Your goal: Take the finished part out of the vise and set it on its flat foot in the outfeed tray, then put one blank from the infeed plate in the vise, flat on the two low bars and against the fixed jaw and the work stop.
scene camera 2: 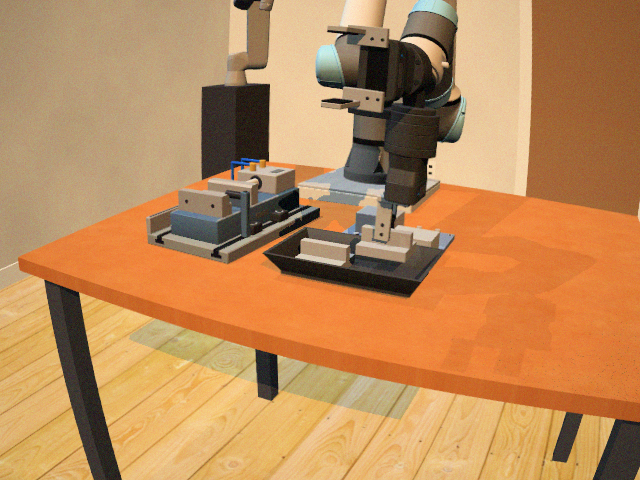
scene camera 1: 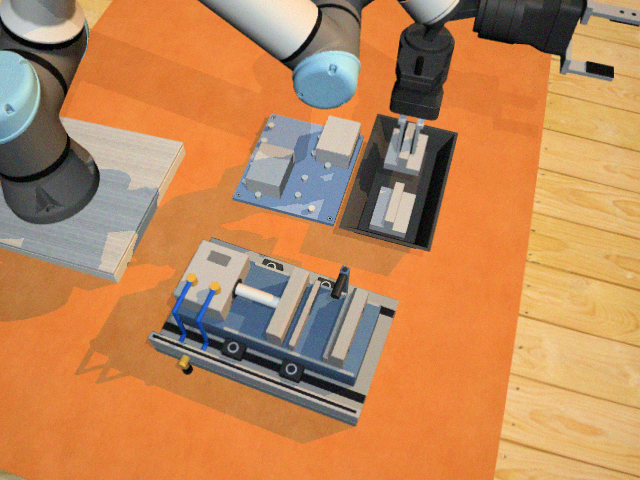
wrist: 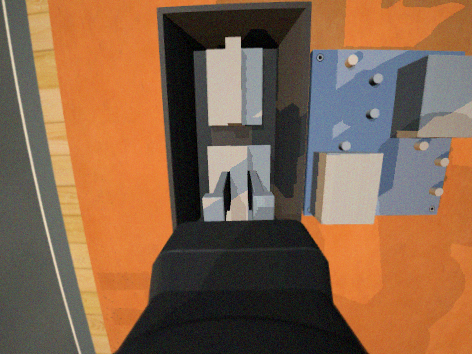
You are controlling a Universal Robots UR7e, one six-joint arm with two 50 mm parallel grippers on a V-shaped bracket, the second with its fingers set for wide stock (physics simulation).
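Seen in the pictures: hand, tool point: (scene camera 2: pixel 385 226) (scene camera 1: pixel 408 140) (wrist: pixel 239 188); arm's base, link origin: (scene camera 2: pixel 375 177) (scene camera 1: pixel 54 185).
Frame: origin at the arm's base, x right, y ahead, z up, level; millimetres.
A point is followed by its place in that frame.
Note:
My gripper (scene camera 1: pixel 406 145) {x -306, y 482, z 61 mm} (scene camera 2: pixel 388 232) (wrist: pixel 239 187) {x -306, y 482, z 61 mm} points down into the black outfeed tray (scene camera 1: pixel 439 178) {x -302, y 546, z 7 mm} (scene camera 2: pixel 351 280) {x -293, y 546, z -5 mm} (wrist: pixel 293 75) {x -197, y 449, z 8 mm}. It is shut on the upright rib of a finished part (scene camera 1: pixel 400 165) {x -272, y 487, z 39 mm} (scene camera 2: pixel 382 251) {x -319, y 508, z 33 mm} (wrist: pixel 225 160) {x -288, y 498, z 36 mm}. This part is upright, its flat foot down, low inside the tray; whether the foot touches the floor is hidden. Another finished part (scene camera 1: pixel 406 219) {x -209, y 530, z 1 mm} (scene camera 2: pixel 324 258) {x -223, y 514, z 2 mm} (wrist: pixel 225 90) {x -221, y 513, z 1 mm} stands beside it, apart. The vise holds no part between its moving jaw (scene camera 1: pixel 289 304) {x 29, y 458, z 72 mm} and fixed jaw (scene camera 1: pixel 348 328) {x 23, y 541, z 72 mm} (scene camera 2: pixel 204 202) {x 2, y 546, z 57 mm}. Two grey blanks (scene camera 1: pixel 336 142) {x -280, y 371, z 20 mm} (scene camera 1: pixel 268 173) {x -173, y 305, z 20 mm} lie on the blue infeed plate (scene camera 1: pixel 284 126) {x -297, y 262, z -17 mm} (wrist: pixel 325 100) {x -207, y 403, z -16 mm}.
The black work stop (scene camera 1: pixel 340 282) {x -31, y 502, z 72 mm} (scene camera 2: pixel 245 214) {x -55, y 505, z 37 mm} stands at the vise's side nearer the tray. The second gripper (scene camera 1: pixel 612 43) (scene camera 2: pixel 334 66) is open and empty, sideways above the table. Short pegs stand on the infeed plate beside the tray. Blue hoses (scene camera 1: pixel 200 320) {x 106, y 373, z 83 mm} rise at the vise's rear block.

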